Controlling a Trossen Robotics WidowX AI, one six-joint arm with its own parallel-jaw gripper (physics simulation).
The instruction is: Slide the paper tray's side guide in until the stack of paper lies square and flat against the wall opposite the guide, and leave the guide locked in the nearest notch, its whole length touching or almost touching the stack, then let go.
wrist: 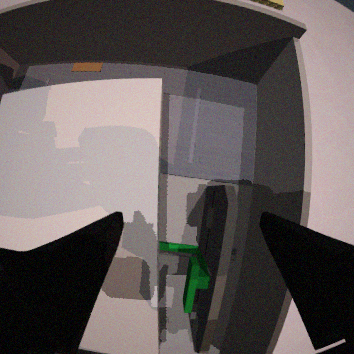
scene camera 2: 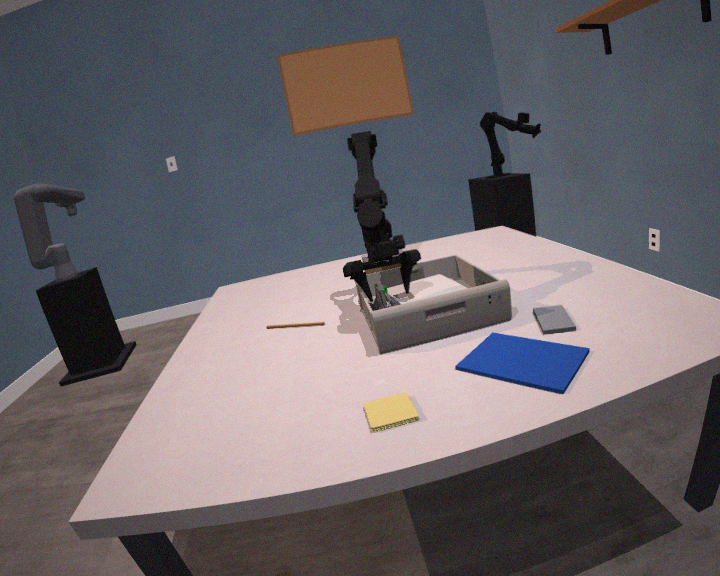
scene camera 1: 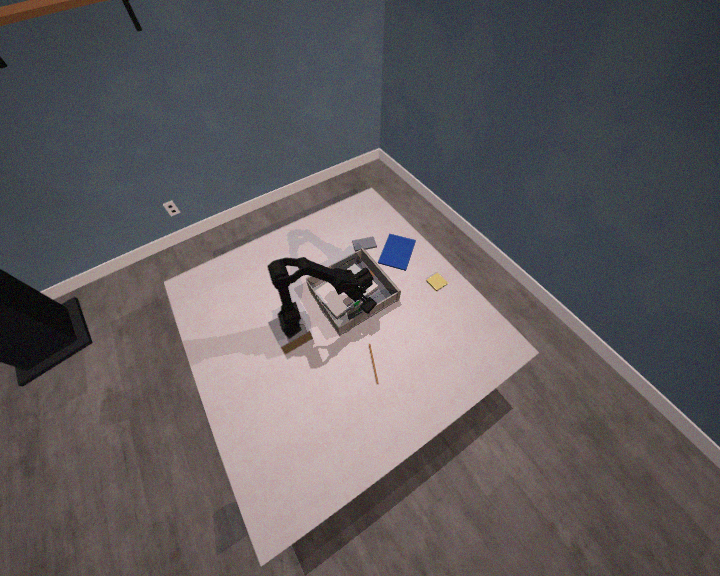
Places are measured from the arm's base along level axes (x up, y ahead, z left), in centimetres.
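Where they show: gripper, fingertip midpoint: (wrist: 192,219) (scene camera 2: 390,297) (scene camera 1: 363,300); arm's base, origin of the base link: (scene camera 1: 291,329).
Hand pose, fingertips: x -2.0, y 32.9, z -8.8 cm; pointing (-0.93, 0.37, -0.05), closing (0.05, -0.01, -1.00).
Observation:
Things, the pixels of their centre, and the offset from my fingertips. "pt": a spot on its surface instead.
- grey paper tray, body centre: (wrist: 72,203) (scene camera 2: 424,294) (scene camera 1: 352,288) dy +0.7, dx -1.5, dz +8.7 cm
- white paper stack, body centre: (wrist: 60,221) (scene camera 2: 431,296) (scene camera 1: 346,289) dy -1.2, dx -3.3, dz +11.1 cm
- dark upright plate, surface spot: (wrist: 214,220) pt dy -0.2, dx -0.4, dz -1.5 cm
- green lever, body centre: (wrist: 181,261) (scene camera 2: 388,300) (scene camera 1: 356,305) dy -3.6, dx -1.9, dz +0.6 cm
- blue folder, body centre: (scene camera 2: 523,359) (scene camera 1: 397,251) dy +35.3, dx -5.9, dz +12.9 cm
- grey block, body centre: (scene camera 2: 553,318) (scene camera 1: 364,243) dy +25.7, dx -5.8, dz +28.4 cm
- yellow pad, body centre: (scene camera 2: 390,411) (scene camera 1: 436,281) dy +36.1, dx -5.7, dz -13.9 cm
- brown stick, body centre: (scene camera 2: 294,325) (scene camera 1: 373,363) dy -15.0, dx -5.9, dz -23.3 cm
The grey paper tray (scene camera 1: 366,319) (scene camera 2: 408,329) (wrist: 301,125) holds a white paper stack (scene camera 1: 330,299) (scene camera 2: 441,284) (wrist: 100,112). The side guide, a dark upright plate (wrist: 214,220) with a green lever (scene camera 1: 356,303) (scene camera 2: 384,289) (wrist: 200,272), stands to the right of the stack in the wrist view, slightly slanted, with a strip of tray floor between plate and stack. My gripper (scene camera 2: 389,295) (wrist: 192,219) is open and empty, pointing down over the guide's side of the tray. In the wrist view its left finger is over the stack and its right finger over the tray's side wall. The stack's far left edge is mostly out of that view.
A blue folder (scene camera 1: 397,251) (scene camera 2: 522,362), a grey block (scene camera 1: 364,243) (scene camera 2: 554,318) and a yellow pad (scene camera 1: 436,281) (scene camera 2: 391,412) lie beyond the tray. A brown stick (scene camera 1: 373,363) (scene camera 2: 295,325) lies beside it. The tray's walls stand around the fingers.

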